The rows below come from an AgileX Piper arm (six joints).
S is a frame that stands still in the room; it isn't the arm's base.
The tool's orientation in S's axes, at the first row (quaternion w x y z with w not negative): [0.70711, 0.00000, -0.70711, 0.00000]
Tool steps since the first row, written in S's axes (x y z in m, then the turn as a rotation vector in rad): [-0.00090, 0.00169, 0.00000, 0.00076, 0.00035, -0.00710]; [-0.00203, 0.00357, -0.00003, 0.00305, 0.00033, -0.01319]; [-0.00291, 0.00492, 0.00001, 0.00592, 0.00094, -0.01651]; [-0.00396, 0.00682, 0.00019, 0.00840, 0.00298, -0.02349]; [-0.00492, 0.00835, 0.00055, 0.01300, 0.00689, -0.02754]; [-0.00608, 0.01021, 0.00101, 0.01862, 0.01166, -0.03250]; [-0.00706, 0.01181, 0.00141, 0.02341, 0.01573, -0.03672]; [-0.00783, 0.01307, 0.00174, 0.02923, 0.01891, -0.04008]
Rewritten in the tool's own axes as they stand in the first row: [0.00000, 0.00169, 0.00090, -0.00710, 0.00035, -0.00076]; [-0.00003, 0.00357, 0.00203, -0.01319, 0.00033, -0.00305]; [0.00001, 0.00492, 0.00291, -0.01651, 0.00094, -0.00592]; [0.00019, 0.00682, 0.00396, -0.02349, 0.00298, -0.00840]; [0.00055, 0.00835, 0.00492, -0.02754, 0.00689, -0.01300]; [0.00101, 0.01021, 0.00608, -0.03250, 0.01166, -0.01862]; [0.00141, 0.01181, 0.00706, -0.03672, 0.01573, -0.02341]; [0.00174, 0.01307, 0.00783, -0.04008, 0.01891, -0.02923]
